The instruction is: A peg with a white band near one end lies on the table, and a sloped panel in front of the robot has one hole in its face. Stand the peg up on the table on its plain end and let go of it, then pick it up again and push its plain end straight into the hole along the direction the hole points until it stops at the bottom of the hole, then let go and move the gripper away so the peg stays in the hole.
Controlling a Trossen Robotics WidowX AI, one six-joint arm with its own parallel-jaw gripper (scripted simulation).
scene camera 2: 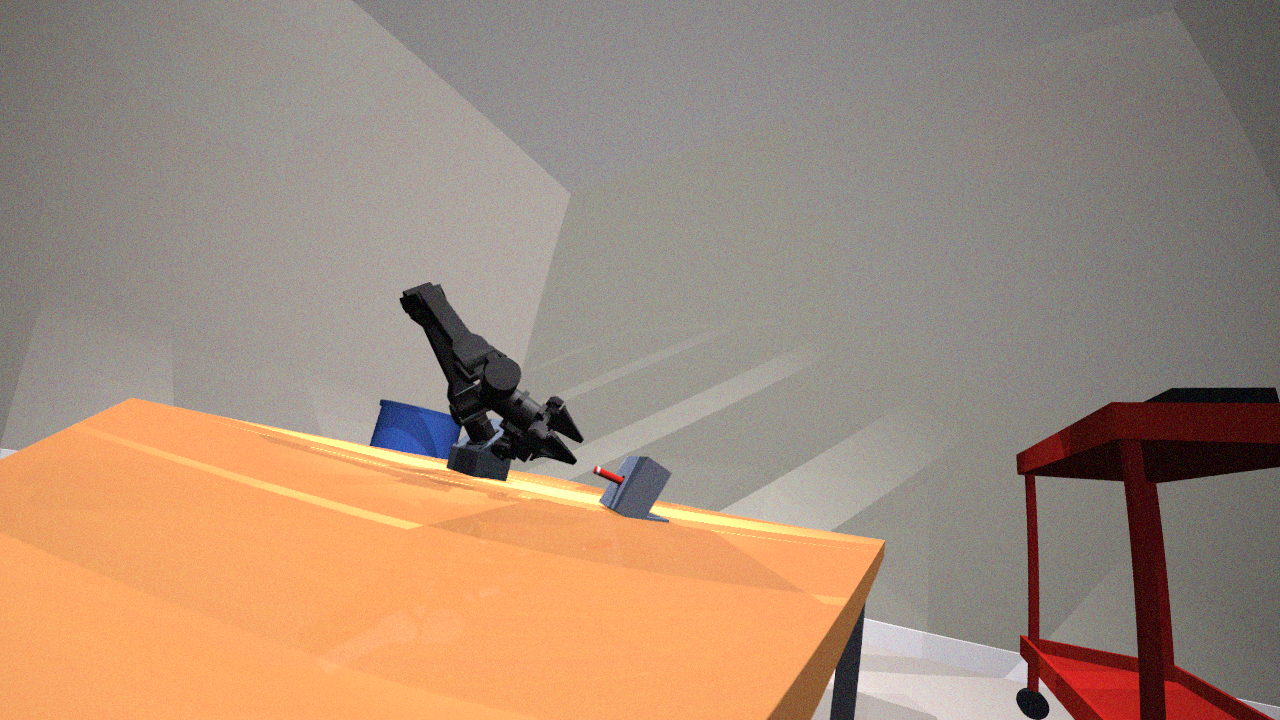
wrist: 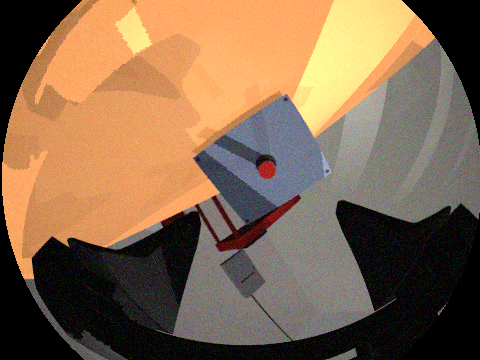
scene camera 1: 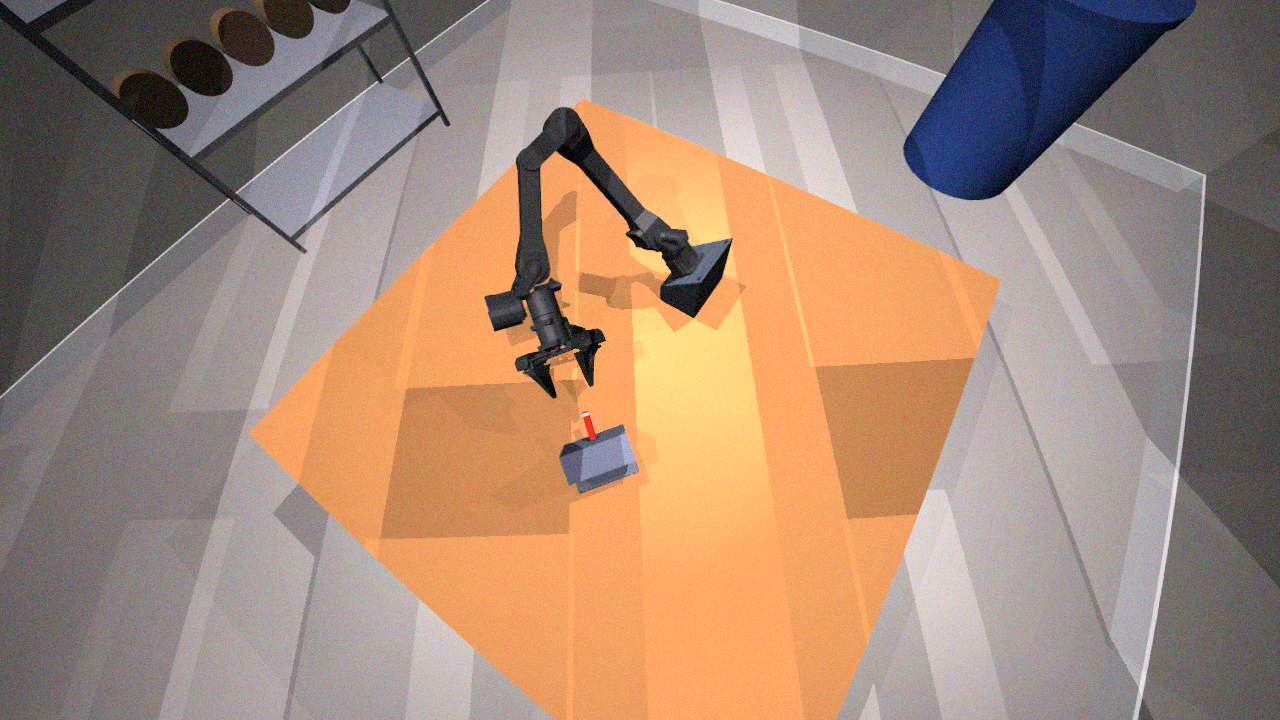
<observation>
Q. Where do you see a grey-blue panel block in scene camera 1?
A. At 580, 460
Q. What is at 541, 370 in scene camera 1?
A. My gripper.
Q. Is my gripper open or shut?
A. Open.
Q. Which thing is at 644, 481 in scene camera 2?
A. A grey-blue panel block.
</observation>
